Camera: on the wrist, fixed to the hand. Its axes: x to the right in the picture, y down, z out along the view.
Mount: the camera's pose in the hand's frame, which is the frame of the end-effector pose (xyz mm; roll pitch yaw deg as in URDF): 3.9 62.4 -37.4 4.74 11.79 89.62
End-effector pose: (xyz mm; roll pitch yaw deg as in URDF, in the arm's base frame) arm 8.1 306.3 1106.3 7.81 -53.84 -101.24
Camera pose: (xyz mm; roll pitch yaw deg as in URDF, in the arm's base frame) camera 68.8 268.4 1092.6 -49.10 2.05 -14.67
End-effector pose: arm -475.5 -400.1 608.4 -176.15 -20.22 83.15
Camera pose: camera -412.1 -415.6 640.8 -154.83 -7.58 -9.26
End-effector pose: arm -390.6 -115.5 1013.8 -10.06 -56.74 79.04
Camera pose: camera -436.5 -63.8 990.9 -53.89 11.46 150.31
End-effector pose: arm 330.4 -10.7 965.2 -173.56 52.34 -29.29
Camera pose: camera 320.9 -81.3 980.5 132.34 -2.97 -114.82
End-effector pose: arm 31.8 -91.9 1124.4 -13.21 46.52 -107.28
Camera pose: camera 91.8 -74.9 1086.7 54.07 17.19 1.16
